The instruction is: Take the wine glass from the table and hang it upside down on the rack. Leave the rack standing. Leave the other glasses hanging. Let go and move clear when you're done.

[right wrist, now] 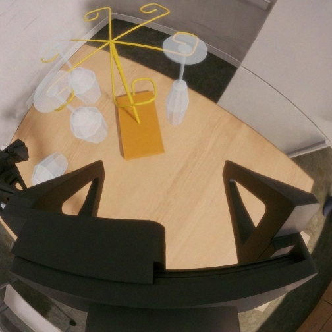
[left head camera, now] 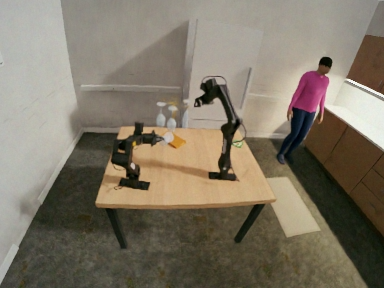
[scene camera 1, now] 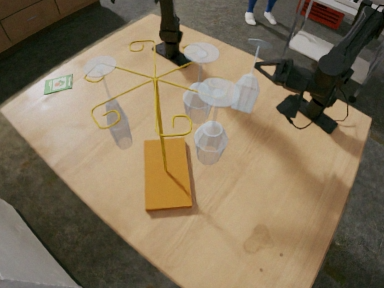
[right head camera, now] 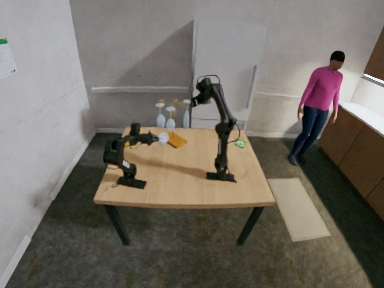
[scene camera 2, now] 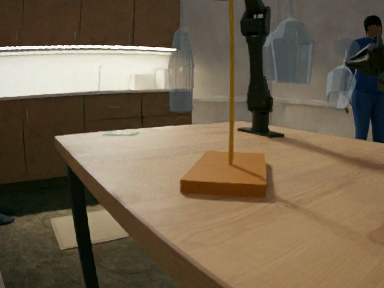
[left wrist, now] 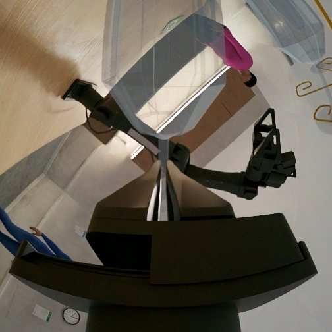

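Seen in the pictures: left gripper, fingertip midpoint: (left head camera: 166,138) (scene camera 1: 254,64) (right head camera: 162,139) (scene camera 2: 345,62); right gripper, fingertip midpoint: (left head camera: 199,105) (scene camera 1: 133,3) (right head camera: 196,105); left arm's base, origin of the base link: (left head camera: 134,184) (scene camera 1: 312,113) (right head camera: 131,183); right arm's base, origin of the base link: (left head camera: 222,176) (scene camera 1: 172,55) (right head camera: 220,177) (scene camera 2: 260,133).
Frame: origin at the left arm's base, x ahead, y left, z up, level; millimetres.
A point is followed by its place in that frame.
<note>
The wine glass (left head camera: 168,137) {x 199, y -186, z 274 mm} (right head camera: 163,137) {x 199, y -184, z 274 mm} (scene camera 1: 245,92) {x 313, y -129, z 197 mm} (scene camera 2: 341,86) {x 326, y -109, z 170 mm} (right wrist: 49,169) is held in the air, bowl down and foot up, slightly tilted. My left gripper (scene camera 1: 258,65) {x 240, y -165, z 231 mm} (left wrist: 163,167) is shut on its stem; the bowl (left wrist: 162,75) fills the top of the left wrist view. The rack (scene camera 1: 167,185) {x 587, y -126, z 20 mm} (scene camera 2: 225,172) {x 596, y -121, z 20 mm} (right wrist: 141,135) stands upright on its orange base. Three glasses hang from it upside down, one (scene camera 1: 120,125) {x 621, y -237, z 208 mm} (right wrist: 177,102) apart and two (scene camera 1: 197,102) {x 471, y -147, z 250 mm} (scene camera 1: 210,142) {x 524, y -53, z 250 mm} on the held glass's side. Several yellow hooks are empty. My right gripper (left head camera: 197,102) {x 475, y -356, z 403 mm} (right wrist: 163,166) is open and empty, high up.
A green card (right head camera: 240,143) {x 650, y -765, z 3 mm} (scene camera 1: 58,84) {x 653, y -763, z 3 mm} lies on the wooden table (left head camera: 190,192) {x 5, y -374, z 0 mm}. The held glass is close beside the nearest hanging glasses in scene camera 1. A person (left head camera: 311,95) in pink stands right of the table; a cabinet (left head camera: 345,145) is beyond.
</note>
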